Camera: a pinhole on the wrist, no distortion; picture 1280 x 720 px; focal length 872.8 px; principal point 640.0 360.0 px. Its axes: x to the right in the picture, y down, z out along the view. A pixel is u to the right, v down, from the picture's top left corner.
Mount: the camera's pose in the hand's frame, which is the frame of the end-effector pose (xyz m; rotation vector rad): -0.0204 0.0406 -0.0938 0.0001 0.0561 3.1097
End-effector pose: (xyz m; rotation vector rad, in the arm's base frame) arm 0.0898 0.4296 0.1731 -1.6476 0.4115 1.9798
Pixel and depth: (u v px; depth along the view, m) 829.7 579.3 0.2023
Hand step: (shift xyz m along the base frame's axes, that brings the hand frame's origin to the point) -0.0808 0.0480 0.0874
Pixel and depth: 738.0 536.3 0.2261
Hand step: -0.1053 0.0601 0.0736
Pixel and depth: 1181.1 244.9 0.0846
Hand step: -0.0158 -0.0658 0.0628
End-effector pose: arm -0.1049 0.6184 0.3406 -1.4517 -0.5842 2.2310
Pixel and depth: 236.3 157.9 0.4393
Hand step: -0.4011 -0.0642 -0.0970
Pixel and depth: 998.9 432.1 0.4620
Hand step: -0.2647 -0.1814 0.2803
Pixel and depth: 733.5 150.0 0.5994
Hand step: -0.4547 -0.2762 0.1291
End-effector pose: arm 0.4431 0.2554 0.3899 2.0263 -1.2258 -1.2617
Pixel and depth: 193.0 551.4 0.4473
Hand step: -0.2528 -0.1270 -0.3033
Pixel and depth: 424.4 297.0 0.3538
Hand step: -0.2481 -0.0778 -0.0992
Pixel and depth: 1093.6 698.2 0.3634
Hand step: -0.2435 0.2447 -0.0905
